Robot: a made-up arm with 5 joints. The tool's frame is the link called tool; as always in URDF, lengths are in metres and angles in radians. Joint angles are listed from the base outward.
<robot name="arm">
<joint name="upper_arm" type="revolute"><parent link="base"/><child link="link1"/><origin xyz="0 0 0.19" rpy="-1.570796 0 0"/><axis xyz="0 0 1"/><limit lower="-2.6" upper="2.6"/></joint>
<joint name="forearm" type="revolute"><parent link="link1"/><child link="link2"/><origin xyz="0.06 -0.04 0.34" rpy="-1.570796 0 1.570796"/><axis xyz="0 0 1"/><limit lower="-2.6" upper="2.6"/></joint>
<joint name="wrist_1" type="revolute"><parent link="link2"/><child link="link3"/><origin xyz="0.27 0.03 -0.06" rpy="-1.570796 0 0"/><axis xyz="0 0 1"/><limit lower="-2.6" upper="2.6"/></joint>
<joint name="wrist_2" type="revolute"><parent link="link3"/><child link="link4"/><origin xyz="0 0.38 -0.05" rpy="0 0 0"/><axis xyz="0 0 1"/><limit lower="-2.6" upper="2.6"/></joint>
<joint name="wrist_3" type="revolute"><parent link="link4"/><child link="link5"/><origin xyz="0.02 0.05 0.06" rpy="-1.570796 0 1.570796"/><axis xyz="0 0 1"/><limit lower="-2.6" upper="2.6"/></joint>
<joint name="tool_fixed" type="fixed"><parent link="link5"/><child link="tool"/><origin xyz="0.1 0.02 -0.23" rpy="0 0 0"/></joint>
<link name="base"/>
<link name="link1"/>
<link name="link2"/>
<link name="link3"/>
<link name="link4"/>
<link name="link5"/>
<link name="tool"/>
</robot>
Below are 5 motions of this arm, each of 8 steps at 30 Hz.
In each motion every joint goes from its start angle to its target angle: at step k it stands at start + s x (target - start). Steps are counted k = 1, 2, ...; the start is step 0. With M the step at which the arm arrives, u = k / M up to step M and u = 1 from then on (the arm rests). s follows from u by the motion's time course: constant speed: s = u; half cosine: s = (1 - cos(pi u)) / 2; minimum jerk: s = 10 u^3 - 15 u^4 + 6 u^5.
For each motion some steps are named. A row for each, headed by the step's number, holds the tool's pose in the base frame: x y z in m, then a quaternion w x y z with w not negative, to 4 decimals.
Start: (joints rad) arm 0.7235 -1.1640 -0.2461 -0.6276 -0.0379
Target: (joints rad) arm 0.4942 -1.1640 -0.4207 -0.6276 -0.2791
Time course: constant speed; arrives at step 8
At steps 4, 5, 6, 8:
4: 0.1504 0.9338 -0.2258 0.5967 0.4928 0.6314 0.0492
5: 0.1524 0.9374 -0.2207 0.6007 0.4808 0.6365 0.0536
6: 0.1541 0.9407 -0.2156 0.6049 0.4684 0.6413 0.0578
8: 0.1569 0.9466 -0.2058 0.6141 0.4426 0.6502 0.0656

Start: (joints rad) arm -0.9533 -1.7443 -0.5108 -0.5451 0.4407
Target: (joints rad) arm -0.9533 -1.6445 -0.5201 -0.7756 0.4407
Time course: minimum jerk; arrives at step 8
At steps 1, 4, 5, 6, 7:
1: 0.0265 1.0194 0.5366 0.4860 0.4068 -0.0560 0.7715
4: 0.0394 1.0076 0.4939 0.4988 0.3707 -0.0077 0.7834
5: 0.0455 1.0004 0.4750 0.5041 0.3541 0.0153 0.7876
6: 0.0503 0.9944 0.4610 0.5078 0.3415 0.0332 0.7902
7: 0.0527 0.9910 0.4540 0.5096 0.3351 0.0423 0.7913

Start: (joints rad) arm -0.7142 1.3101 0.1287 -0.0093 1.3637
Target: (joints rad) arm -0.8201 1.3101 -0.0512 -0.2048 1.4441
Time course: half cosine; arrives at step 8
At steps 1, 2, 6, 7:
1: 0.5244 -0.0954 0.4620 0.6796 -0.6507 0.1207 0.3163
2: 0.5155 -0.1053 0.4593 0.6914 -0.6396 0.1286 0.3105
6: 0.4551 -0.1592 0.4363 0.7639 -0.5574 0.1726 0.2756
7: 0.4457 -0.1657 0.4320 0.7743 -0.5434 0.1782 0.2708

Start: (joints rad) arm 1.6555 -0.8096 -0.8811 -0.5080 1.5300
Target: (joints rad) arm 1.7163 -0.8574 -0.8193 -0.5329 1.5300
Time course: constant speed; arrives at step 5
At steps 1, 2, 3, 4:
1: -0.3636 0.8495 0.0985 0.0698 0.9189 0.3880 -0.0117
2: -0.3594 0.8523 0.0981 0.0713 0.9204 0.3841 -0.0165
3: -0.3553 0.8549 0.0977 0.0728 0.9218 0.3802 -0.0214
4: -0.3511 0.8575 0.0972 0.0744 0.9231 0.3764 -0.0263

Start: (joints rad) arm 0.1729 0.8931 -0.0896 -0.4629 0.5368
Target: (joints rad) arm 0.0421 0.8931 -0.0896 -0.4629 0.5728
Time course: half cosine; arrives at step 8
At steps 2, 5, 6, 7, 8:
2: 0.4151 -0.0958 -0.2261 0.8383 -0.3243 0.4139 0.1442
5: 0.4425 -0.0944 -0.1961 0.8512 -0.3255 0.3869 0.1409
6: 0.4502 -0.0939 -0.1868 0.8548 -0.3259 0.3788 0.1399
7: 0.4553 -0.0936 -0.1805 0.8572 -0.3261 0.3734 0.1393
8: 0.4570 -0.0935 -0.1783 0.8580 -0.3262 0.3715 0.1390

